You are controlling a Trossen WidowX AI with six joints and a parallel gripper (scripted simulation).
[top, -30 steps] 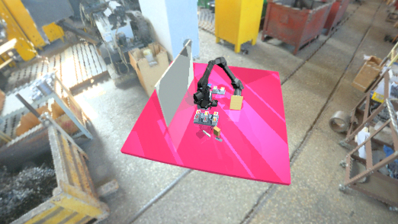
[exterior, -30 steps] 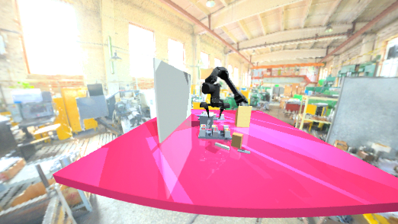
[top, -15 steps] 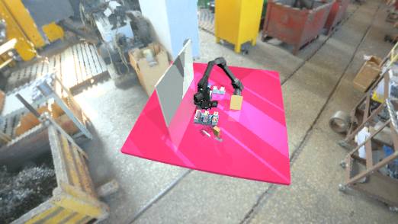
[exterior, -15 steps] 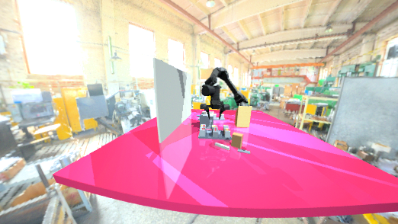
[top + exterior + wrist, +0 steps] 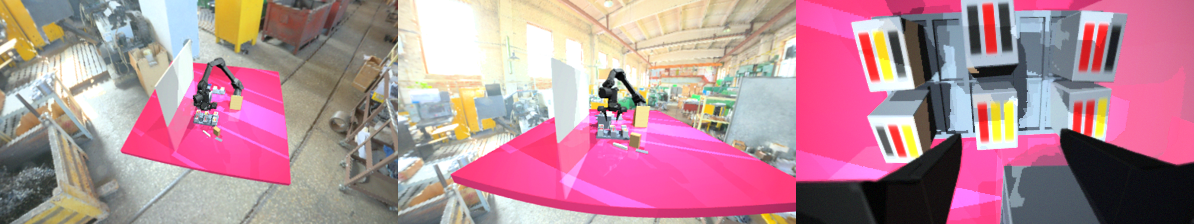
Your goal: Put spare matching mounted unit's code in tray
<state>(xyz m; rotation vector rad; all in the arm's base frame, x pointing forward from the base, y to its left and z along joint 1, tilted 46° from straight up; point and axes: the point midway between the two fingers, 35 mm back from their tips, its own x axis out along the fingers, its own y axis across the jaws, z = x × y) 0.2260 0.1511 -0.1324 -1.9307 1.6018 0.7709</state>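
Right now my gripper tip is 80 mm above the grey rack, 20 mm to the right of it and 10 mm past it. The rest, counted from my gripper tip: brown block (140 mm to the left, 140 mm behind, 50 mm below); then thin bar (170 mm to the left, 80 mm below, 60 mm behind); then grey mounted unit (150 mm to the right, 60 mm ahead, 30 mm below).
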